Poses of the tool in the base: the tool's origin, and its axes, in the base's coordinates. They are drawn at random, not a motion.
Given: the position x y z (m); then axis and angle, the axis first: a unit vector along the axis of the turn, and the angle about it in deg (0 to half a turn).
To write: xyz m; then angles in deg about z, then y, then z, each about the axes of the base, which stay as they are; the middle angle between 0 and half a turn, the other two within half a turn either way. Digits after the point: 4 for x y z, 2 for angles.
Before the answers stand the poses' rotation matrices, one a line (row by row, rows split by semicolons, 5 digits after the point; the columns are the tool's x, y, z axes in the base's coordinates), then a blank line. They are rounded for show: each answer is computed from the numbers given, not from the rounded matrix.
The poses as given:
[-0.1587, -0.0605, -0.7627, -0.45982, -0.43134, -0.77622, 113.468]
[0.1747, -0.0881, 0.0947, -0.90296, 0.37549, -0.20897, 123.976]
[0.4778, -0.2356, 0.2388, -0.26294, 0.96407, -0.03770, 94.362]
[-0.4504, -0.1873, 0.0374, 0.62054, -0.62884, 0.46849, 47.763]
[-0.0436, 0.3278, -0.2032, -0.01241, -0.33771, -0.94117, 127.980]
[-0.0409, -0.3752, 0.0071, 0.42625, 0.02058, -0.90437, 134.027]
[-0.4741, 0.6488, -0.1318, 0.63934, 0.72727, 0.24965, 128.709]
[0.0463, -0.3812, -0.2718, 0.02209, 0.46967, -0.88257, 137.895]
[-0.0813, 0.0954, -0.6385, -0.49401, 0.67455, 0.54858, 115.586]
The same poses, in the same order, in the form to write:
-0.10260 0.98933 0.10340; -0.43469 -0.13809 0.88993; 0.89472 0.04636 0.44422
0.71214 -0.35524 0.60553; -0.70182 -0.33906 0.62648; -0.01724 -0.87112 -0.49077
-0.00166 -0.23518 0.97195; -0.31037 0.92407 0.22307; -0.95062 -0.30129 -0.07453
0.79843 -0.47477 -0.37028; 0.21894 0.80183 -0.55600; 0.56087 0.36286 0.74415
-0.61514 0.74862 -0.24732; -0.73508 -0.43116 0.52322; 0.28506 0.50366 0.81552
-0.38703 0.66512 -0.63860; -0.63539 -0.69428 -0.33803; -0.66820 0.27493 0.69132
0.03901 0.56094 0.82694; 0.95056 0.23432 -0.20379; -0.30809 0.79400 -0.52406
-0.74107 0.60983 0.28095; -0.57368 -0.35767 -0.73686; -0.34887 -0.70724 0.61490
-0.08243 -0.97193 0.22036; 0.01764 0.21966 0.97542; -0.99644 0.08429 -0.00096

[-0.1587, -0.0605, -0.7627, 177.03, 63.63, 83.37]
[0.1747, -0.0881, 0.0947, -88.87, 119.39, 45.97]
[0.4778, -0.2356, 0.2388, -17.59, 94.27, 12.93]
[-0.4504, -0.1873, 0.0374, 147.10, 41.91, -123.66]
[-0.0436, 0.3278, -0.2032, 119.51, 35.36, 115.30]
[-0.0409, -0.3752, 0.0071, 22.36, 46.27, -152.11]
[-0.4741, 0.6488, -0.1318, 68.79, 121.61, -13.84]
[0.0463, -0.3812, -0.2718, -63.74, 52.06, -69.13]
[-0.0813, 0.0954, -0.6385, 4.84, 90.06, 77.27]

